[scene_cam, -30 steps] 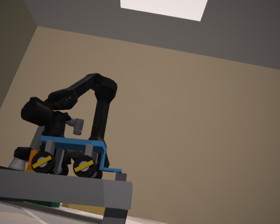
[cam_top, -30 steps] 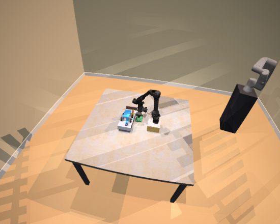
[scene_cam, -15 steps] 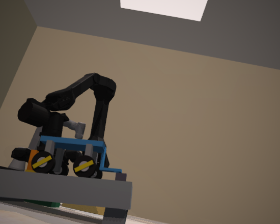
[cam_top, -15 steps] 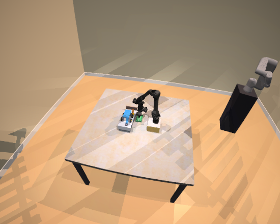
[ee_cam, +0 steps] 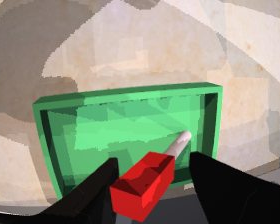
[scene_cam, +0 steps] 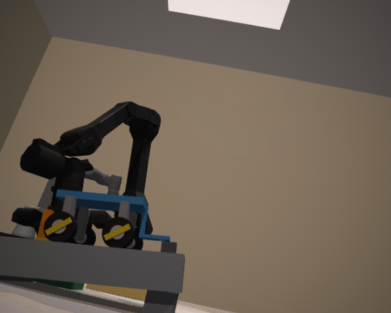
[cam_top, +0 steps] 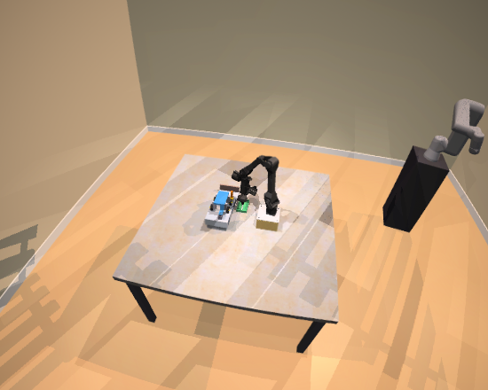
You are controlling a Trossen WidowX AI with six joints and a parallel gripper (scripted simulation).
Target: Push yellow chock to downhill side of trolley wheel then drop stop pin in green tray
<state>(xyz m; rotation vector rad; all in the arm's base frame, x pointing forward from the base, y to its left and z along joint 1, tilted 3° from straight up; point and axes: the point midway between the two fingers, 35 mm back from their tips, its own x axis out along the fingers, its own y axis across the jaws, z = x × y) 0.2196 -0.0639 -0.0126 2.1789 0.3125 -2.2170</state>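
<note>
Right now my gripper tip is 50 mm above the green tray. Round my gripper tip: blue trolley (110 mm ahead, 120 mm to the left, 70 mm above); grey ramp (110 mm ahead, 120 mm to the left, 10 mm above); stop pin (10 mm to the left).
</note>
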